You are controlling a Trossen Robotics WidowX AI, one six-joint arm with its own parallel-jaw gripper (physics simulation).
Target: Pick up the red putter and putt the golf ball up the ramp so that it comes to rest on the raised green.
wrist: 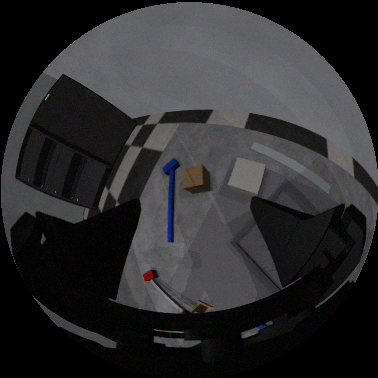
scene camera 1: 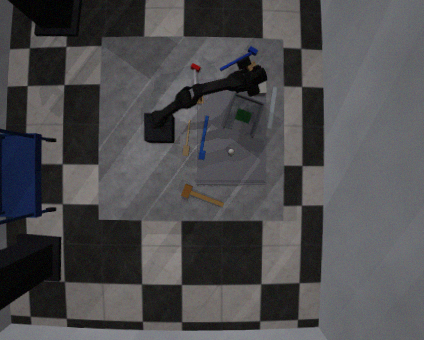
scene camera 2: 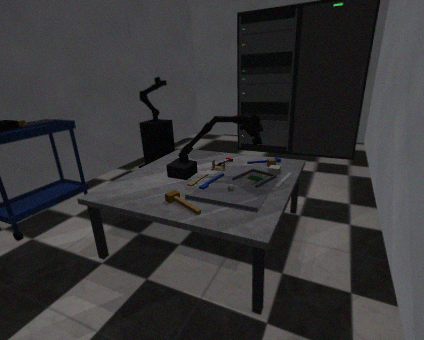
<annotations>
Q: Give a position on a grey putting mat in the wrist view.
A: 212,270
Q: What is the gripper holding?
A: Nothing.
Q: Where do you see a pale bar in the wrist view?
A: At 258,147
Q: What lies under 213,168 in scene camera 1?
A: A grey putting mat.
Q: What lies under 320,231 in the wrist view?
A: The gripper.
</annotations>
